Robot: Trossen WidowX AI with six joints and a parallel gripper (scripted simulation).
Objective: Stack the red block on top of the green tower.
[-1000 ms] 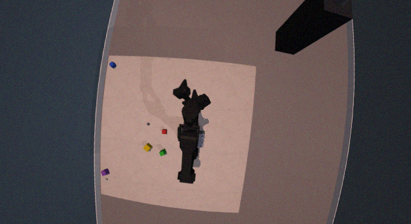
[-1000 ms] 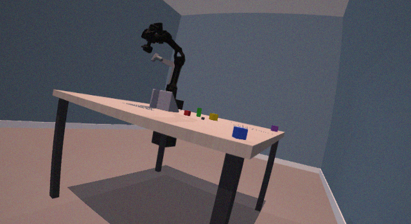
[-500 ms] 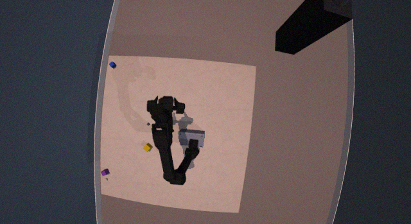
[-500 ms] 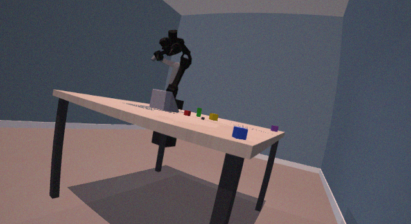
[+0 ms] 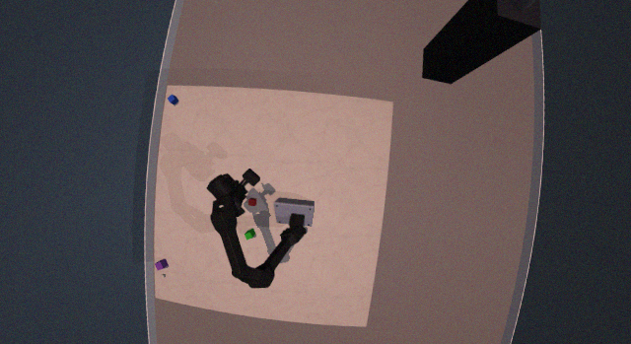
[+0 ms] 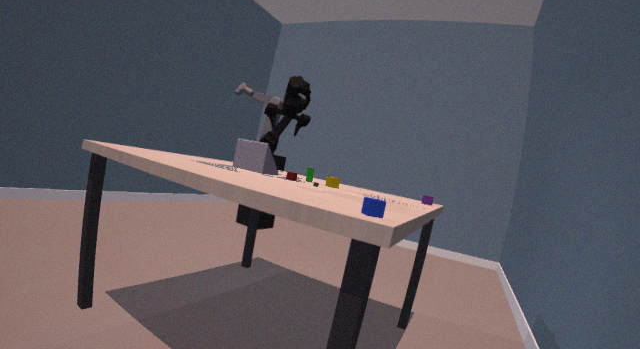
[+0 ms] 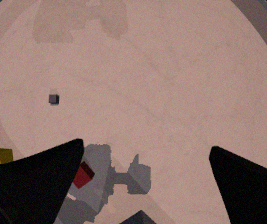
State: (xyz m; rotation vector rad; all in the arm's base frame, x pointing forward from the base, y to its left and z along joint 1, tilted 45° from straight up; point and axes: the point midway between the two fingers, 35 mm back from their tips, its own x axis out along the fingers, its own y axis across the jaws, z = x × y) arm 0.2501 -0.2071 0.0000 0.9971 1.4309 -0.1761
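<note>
Now: the red block 17 cm below my gripper tip and 12 cm to the left of it. From my gripper tip the other things lie so: purple block: 58 cm to the left, 51 cm ahead, 16 cm below; then blue block: 54 cm ahead, 38 cm to the right, 17 cm below; then yellow block: 27 cm to the left, 16 cm below, 12 cm ahead.
</note>
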